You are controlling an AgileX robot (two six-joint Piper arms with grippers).
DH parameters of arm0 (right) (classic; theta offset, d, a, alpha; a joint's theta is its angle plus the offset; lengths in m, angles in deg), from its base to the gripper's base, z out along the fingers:
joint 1: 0 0.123 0 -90
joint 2: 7.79 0 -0.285 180
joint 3: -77.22 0 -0.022 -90
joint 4: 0 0.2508 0 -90
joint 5: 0 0 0.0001 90
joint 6: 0 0.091 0 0
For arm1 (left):
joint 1: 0 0.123 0 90
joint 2: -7.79 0 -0.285 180
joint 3: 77.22 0 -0.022 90
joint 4: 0 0.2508 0 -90
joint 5: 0 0 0.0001 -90
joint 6: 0 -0.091 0 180
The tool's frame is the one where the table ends.
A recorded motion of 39 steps. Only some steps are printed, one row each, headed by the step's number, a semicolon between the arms.
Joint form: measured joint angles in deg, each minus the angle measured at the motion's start. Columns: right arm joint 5, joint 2, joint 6, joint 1, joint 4, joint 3; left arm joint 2, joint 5, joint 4, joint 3, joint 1, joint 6.
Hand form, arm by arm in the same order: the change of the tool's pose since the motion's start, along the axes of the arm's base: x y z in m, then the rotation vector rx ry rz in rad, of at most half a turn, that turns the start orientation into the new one. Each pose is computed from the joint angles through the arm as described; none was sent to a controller.
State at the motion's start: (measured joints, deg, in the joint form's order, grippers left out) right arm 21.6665 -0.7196 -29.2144 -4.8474 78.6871 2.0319; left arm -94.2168 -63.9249 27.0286 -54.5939 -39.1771 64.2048
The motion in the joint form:
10: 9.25 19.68 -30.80 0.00 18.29 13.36; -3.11 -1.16 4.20 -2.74 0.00 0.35
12: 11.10 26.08 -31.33 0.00 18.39 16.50; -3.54 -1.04 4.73 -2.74 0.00 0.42
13: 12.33 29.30 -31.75 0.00 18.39 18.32; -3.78 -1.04 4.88 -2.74 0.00 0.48
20: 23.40 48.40 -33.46 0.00 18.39 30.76; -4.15 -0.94 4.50 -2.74 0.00 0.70
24: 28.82 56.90 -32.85 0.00 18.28 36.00; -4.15 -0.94 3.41 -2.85 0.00 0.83
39: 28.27 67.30 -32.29 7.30 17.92 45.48; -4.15 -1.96 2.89 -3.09 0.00 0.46
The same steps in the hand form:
10: 0.0272 0.0112 0.0686 -0.1873 -0.1050 0.1510; 0.0056 -0.0118 -0.0064 0.0331 -0.0380 -0.0524
12: 0.0432 0.0123 0.0779 -0.1838 -0.0596 0.1869; 0.0062 -0.0131 -0.0096 0.0447 -0.0347 -0.0576
13: 0.0517 0.0132 0.0833 -0.1852 -0.0431 0.2097; 0.0066 -0.0137 -0.0112 0.0486 -0.0318 -0.0596
20: 0.1088 0.0219 0.1146 -0.1684 0.0114 0.4063; 0.0080 -0.0142 -0.0135 0.0483 -0.0192 -0.0568
24: 0.1376 0.0252 0.1201 -0.1307 0.0481 0.5022; 0.0094 -0.0136 -0.0123 0.0342 -0.0091 -0.0466
39: 0.1774 0.0501 0.1328 -0.1294 0.0651 0.6226; 0.0094 -0.0132 -0.0095 0.0145 -0.0223 -0.0456

